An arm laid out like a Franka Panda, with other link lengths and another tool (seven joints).
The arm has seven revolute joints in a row. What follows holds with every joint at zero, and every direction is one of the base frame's.
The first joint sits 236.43 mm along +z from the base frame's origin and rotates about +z.
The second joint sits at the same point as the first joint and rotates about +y.
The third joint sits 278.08 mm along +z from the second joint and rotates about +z.
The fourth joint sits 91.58 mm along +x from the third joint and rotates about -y.
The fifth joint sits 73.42 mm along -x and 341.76 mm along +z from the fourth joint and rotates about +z.
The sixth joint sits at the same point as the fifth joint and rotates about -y.
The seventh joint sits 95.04 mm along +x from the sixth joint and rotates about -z.
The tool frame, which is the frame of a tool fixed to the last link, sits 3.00 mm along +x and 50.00 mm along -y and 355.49 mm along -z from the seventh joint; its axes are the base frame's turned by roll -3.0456, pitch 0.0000 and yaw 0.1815 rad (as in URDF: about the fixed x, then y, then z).
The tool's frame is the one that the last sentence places.
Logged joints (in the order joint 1, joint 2, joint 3, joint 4, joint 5, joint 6, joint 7), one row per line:
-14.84 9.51 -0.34 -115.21 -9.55 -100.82 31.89
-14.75 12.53 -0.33 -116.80 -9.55 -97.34 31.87
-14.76 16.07 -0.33 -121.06 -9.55 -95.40 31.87
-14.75 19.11 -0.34 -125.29 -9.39 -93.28 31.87
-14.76 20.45 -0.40 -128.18 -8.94 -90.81 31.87
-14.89 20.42 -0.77 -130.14 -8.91 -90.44 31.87
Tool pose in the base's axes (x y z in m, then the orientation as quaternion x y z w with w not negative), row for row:
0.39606 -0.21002 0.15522 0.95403 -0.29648 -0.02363 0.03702
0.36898 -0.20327 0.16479 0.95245 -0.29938 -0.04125 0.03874
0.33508 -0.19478 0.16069 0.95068 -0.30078 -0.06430 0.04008
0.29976 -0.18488 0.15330 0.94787 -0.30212 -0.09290 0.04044
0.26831 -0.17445 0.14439 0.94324 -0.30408 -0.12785 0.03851
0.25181 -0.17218 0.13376 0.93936 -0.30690 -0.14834 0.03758
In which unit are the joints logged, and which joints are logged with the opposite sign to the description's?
The joints are logged in degrees. Opposite sign: joint 2, joint 6.
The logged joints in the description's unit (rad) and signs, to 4 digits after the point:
-0.2590 -0.1660 -0.0059 -2.0108 -0.1667 1.7596 0.5566
-0.2574 -0.2187 -0.0058 -2.0385 -0.1667 1.6989 0.5562
-0.2576 -0.2805 -0.0058 -2.1129 -0.1667 1.6650 0.5562
-0.2574 -0.3335 -0.0059 -2.1867 -0.1639 1.6280 0.5562
-0.2576 -0.3569 -0.0070 -2.2372 -0.1560 1.5849 0.5562
-0.2599 -0.3564 -0.0134 -2.2714 -0.1555 1.5785 0.5562

